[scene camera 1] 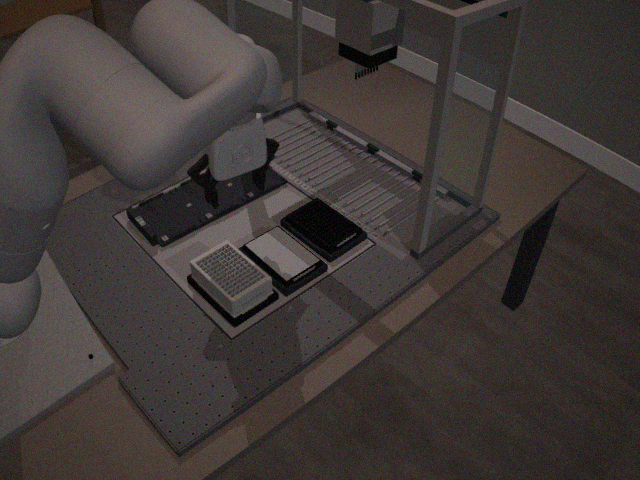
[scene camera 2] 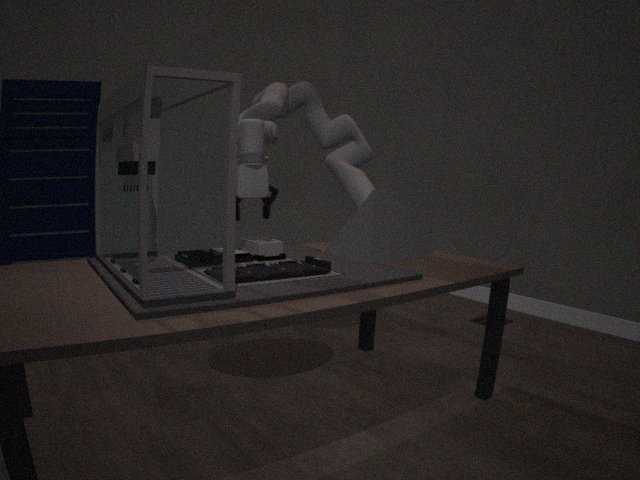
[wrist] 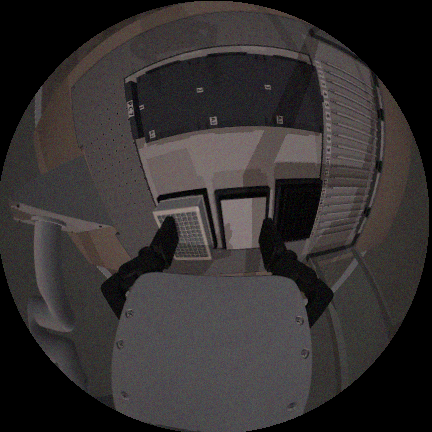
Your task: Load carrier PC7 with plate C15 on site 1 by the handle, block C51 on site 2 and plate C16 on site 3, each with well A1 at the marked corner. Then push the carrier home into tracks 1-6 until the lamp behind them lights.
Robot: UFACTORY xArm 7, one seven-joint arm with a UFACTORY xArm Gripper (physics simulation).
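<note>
Carrier PC7 is a long dark tray lying flat, its sites bare. Opposite it, three pieces sit in black holders in a row: a pale deep-well block, a white-topped plate in the middle, and a black plate nearest the tracks. The labels C15, C51 and C16 cannot be read. My gripper is open and empty, well above the deck. In the wrist view its fingers overlap the block and the white plate's edge.
Ribbed clear tracks lie beyond the carrier's end, with dark clips along their back. A pale metal frame stands around them. A dark multi-tip head hangs inside it. A blue cabinet stands behind.
</note>
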